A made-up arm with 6 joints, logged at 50 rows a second.
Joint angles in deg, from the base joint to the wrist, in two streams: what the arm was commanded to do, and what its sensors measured. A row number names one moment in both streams.
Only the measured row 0 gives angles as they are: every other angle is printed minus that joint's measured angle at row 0.
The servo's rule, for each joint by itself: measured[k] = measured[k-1] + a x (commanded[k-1-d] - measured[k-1]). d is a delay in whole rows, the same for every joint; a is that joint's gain. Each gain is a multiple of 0.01, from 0.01 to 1. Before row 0 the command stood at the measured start. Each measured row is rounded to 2 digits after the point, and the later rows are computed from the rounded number. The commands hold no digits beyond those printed.
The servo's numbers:
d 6
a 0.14 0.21 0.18 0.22 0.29 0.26
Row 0, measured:
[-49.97 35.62 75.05 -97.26 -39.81 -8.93]
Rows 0 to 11, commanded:
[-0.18 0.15 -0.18 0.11 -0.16 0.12]
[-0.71 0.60 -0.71 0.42 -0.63 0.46]
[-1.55 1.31 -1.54 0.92 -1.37 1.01]
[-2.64 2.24 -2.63 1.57 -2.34 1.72]
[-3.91 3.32 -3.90 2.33 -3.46 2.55]
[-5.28 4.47 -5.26 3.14 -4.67 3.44]
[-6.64 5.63 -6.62 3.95 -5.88 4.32]
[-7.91 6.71 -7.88 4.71 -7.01 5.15]
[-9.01 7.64 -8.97 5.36 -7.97 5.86]
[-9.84 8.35 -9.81 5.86 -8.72 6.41]
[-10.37 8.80 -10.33 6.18 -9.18 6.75]
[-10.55 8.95 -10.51 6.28 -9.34 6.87]
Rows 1 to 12, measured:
[0.00 0.00 0.00 0.00 0.00 0.00]
[0.00 0.00 0.00 0.00 0.00 0.00]
[0.00 0.00 0.00 0.00 0.00 0.00]
[0.00 0.00 0.00 0.00 0.00 0.00]
[0.00 0.00 0.00 0.00 0.00 0.00]
[0.00 0.00 0.00 0.00 0.00 0.00]
[-0.03 0.03 -0.03 0.02 -0.05 0.03]
[-0.13 0.15 -0.15 0.11 -0.22 0.14]
[-0.33 0.39 -0.40 0.29 -0.55 0.37]
[-0.65 0.78 -0.80 0.57 -1.07 0.72]
[-1.11 1.31 -1.36 0.96 -1.76 1.20]
[-1.69 1.97 -2.06 1.44 -2.60 1.78]

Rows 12 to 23, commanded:
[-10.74 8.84 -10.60 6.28 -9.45 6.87]
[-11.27 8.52 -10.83 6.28 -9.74 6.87]
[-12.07 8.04 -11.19 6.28 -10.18 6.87]
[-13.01 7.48 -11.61 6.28 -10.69 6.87]
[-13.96 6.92 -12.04 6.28 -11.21 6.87]
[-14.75 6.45 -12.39 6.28 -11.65 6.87]
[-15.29 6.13 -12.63 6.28 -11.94 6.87]
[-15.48 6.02 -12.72 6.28 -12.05 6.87]
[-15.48 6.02 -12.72 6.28 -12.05 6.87]
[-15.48 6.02 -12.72 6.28 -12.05 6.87]
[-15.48 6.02 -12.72 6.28 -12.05 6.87]
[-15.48 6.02 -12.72 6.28 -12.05 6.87]
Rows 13 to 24, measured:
[-2.38 2.74 -2.88 1.99 -3.55 2.44]
[-3.15 3.57 -3.78 2.59 -4.55 3.14]
[-3.97 4.42 -4.71 3.20 -5.54 3.85]
[-4.79 5.25 -5.63 3.79 -6.46 4.52]
[-5.57 6.00 -6.48 4.32 -7.25 5.10]
[-6.27 6.62 -7.21 4.75 -7.86 5.56]
[-6.90 7.09 -7.82 5.09 -8.32 5.90]
[-7.51 7.39 -8.36 5.35 -8.73 6.15]
[-8.15 7.53 -8.87 5.55 -9.15 6.34]
[-8.83 7.52 -9.36 5.71 -9.60 6.48]
[-9.55 7.39 -9.84 5.84 -10.07 6.58]
[-10.28 7.19 -10.30 5.94 -10.53 6.66]

